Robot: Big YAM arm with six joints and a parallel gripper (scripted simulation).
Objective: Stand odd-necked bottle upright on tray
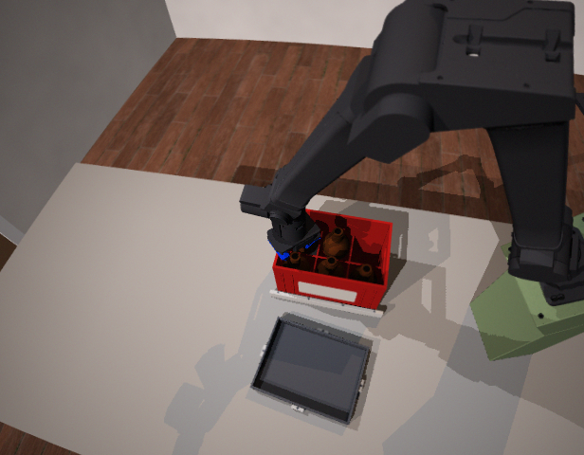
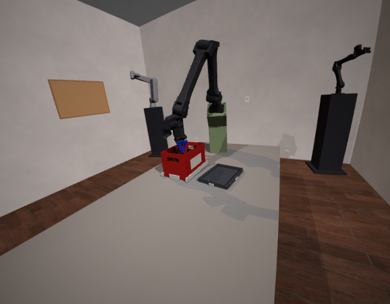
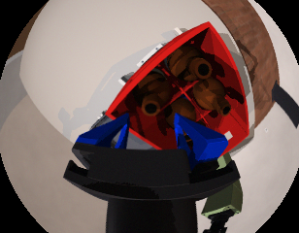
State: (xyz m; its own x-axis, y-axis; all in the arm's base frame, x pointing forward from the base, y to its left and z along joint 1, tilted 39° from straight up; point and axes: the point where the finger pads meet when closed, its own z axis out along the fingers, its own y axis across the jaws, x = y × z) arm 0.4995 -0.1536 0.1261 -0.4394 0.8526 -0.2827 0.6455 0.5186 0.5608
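Now: hand 100 mm above the brown bottle. From my hand the other things lie so: dark grey tray 40 mm behind, 240 mm to the left, 180 mm below; crate 100 mm behind, 30 mm to the right, 110 mm below.
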